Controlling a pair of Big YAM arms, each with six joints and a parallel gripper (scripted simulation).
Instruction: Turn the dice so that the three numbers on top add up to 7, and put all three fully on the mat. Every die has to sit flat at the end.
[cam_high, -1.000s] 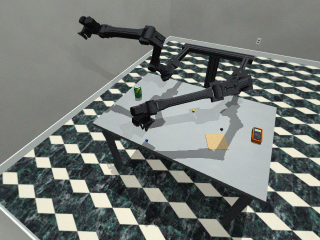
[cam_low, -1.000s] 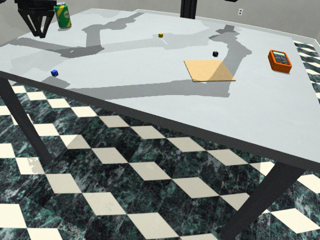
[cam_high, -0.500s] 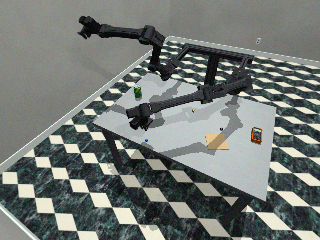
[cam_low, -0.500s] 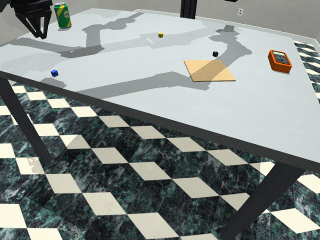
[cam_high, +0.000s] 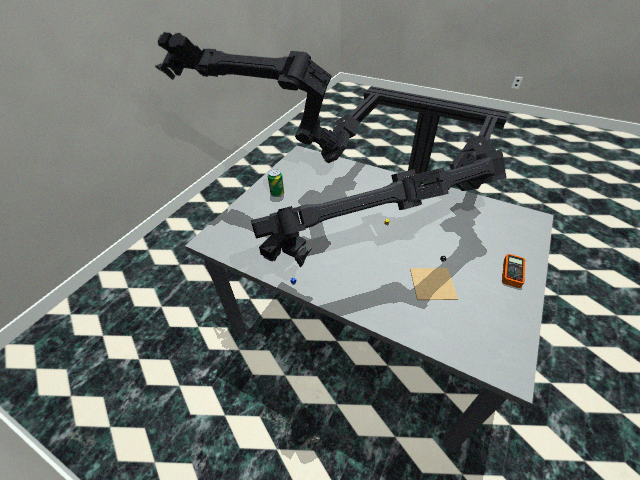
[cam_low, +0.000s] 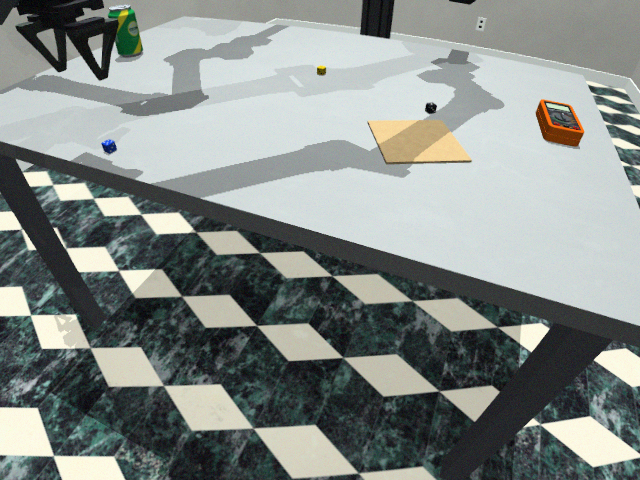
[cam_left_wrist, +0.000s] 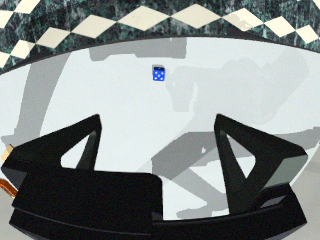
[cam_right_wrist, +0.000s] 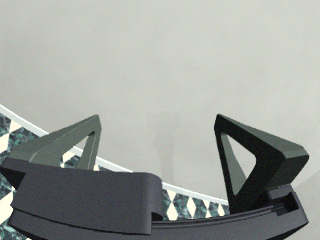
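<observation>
The blue die is 130 mm below my left hand and 10 mm behind it. The rest, counted from my left hand: tan mat 470 mm to the left, 180 mm behind, 130 mm below; black die 490 mm to the left, 310 mm behind, 130 mm below; yellow die 440 mm behind, 240 mm to the left, 130 mm below.
</observation>
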